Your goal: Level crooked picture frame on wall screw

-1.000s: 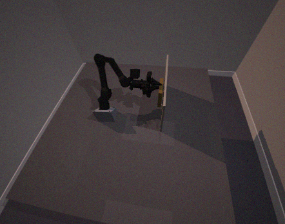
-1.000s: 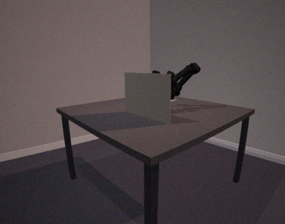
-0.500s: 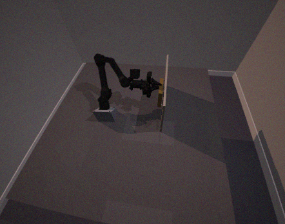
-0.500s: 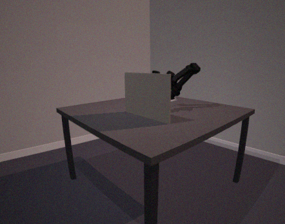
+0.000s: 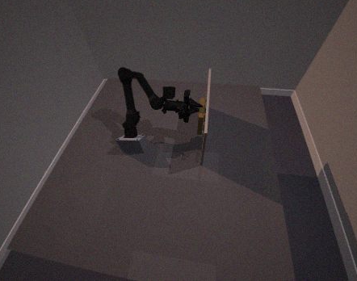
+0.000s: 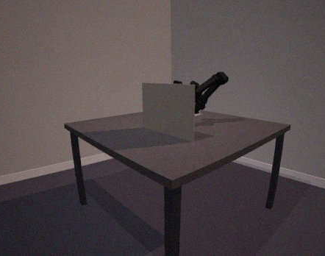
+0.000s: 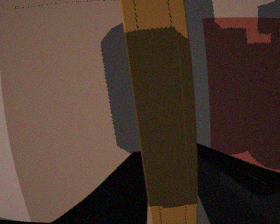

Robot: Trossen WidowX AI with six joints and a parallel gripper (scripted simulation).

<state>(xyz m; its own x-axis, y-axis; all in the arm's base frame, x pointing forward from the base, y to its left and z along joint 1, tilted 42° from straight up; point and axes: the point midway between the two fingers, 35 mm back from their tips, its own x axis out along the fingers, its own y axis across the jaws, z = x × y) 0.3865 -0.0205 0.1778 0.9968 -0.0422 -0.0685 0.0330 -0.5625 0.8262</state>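
Now: the picture frame 50 mm below my gripper tip and 10 mm to the right of it. The rest, counted from my gripper tip: wall panel: 70 mm below, 20 mm ahead, 10 mm to the left.
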